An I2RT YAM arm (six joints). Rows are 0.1 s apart.
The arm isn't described. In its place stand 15 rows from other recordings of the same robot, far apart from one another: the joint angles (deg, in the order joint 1, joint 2, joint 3, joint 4, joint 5, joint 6), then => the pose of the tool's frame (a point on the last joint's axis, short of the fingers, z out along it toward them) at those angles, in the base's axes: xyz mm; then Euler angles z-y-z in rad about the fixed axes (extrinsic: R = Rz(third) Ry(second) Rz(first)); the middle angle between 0 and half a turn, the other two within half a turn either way.
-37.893, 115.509, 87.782, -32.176, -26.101, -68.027 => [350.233 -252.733 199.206 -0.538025 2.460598 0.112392]
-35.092, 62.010, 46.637, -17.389, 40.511, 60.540 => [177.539 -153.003 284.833 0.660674 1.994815 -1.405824]
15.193, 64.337, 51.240, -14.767, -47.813, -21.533 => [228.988 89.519 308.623 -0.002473 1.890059 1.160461]
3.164, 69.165, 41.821, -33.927, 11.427, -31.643 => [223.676 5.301 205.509 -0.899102 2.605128 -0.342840]
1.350, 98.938, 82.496, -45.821, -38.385, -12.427 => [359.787 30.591 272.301 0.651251 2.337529 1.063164]
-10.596, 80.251, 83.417, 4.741, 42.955, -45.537 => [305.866 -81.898 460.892 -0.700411 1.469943 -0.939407]
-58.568, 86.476, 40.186, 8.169, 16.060, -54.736 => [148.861 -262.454 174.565 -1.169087 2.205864 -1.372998]
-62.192, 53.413, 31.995, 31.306, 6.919, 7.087 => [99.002 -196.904 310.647 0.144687 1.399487 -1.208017]
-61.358, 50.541, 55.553, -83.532, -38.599, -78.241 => [72.846 -87.041 298.720 -0.109480 2.443230 0.255555]
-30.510, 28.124, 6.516, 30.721, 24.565, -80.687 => [114.895 -84.884 220.356 -1.341667 1.426246 -0.966063]
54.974, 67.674, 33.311, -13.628, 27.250, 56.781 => [143.362 176.145 190.453 0.520702 2.292381 0.303567]
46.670, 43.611, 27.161, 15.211, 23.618, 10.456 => [138.973 126.536 281.458 0.173827 1.590609 0.402247]
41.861, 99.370, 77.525, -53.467, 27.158, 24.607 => [263.698 214.462 236.286 -0.620041 2.607390 -0.381142]
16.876, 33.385, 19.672, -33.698, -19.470, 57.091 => [115.783 47.525 179.790 1.344295 2.338002 0.775952]
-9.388, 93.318, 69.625, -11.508, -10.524, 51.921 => [368.874 -54.397 270.719 1.034335 2.173352 0.059695]
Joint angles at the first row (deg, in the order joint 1, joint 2, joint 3, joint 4, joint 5, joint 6):
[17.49, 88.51, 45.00, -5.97, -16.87, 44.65]
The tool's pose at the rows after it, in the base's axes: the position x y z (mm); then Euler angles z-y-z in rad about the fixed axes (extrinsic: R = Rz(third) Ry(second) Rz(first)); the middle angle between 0 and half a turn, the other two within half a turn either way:
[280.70 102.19 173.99 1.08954 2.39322 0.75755]
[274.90 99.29 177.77 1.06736 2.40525 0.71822]
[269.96 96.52 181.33 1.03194 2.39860 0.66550]
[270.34 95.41 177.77 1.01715 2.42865 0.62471]
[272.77 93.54 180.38 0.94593 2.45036 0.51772]
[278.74 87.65 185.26 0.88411 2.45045 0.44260]
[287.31 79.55 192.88 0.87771 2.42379 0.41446]
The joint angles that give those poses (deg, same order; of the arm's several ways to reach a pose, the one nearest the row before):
[18.01, 87.28, 45.00, -7.73, -16.97, 43.25]
[18.02, 85.35, 44.30, -9.14, -15.30, 43.59]
[18.02, 83.41, 43.24, -9.05, -13.45, 44.03]
[18.02, 84.02, 43.33, -9.84, -11.52, 44.65]
[18.02, 84.11, 44.29, -11.16, -7.39, 45.18]
[16.79, 84.37, 45.70, -12.04, -5.45, 44.04]
[14.77, 84.64, 47.37, -11.95, -5.89, 43.51]

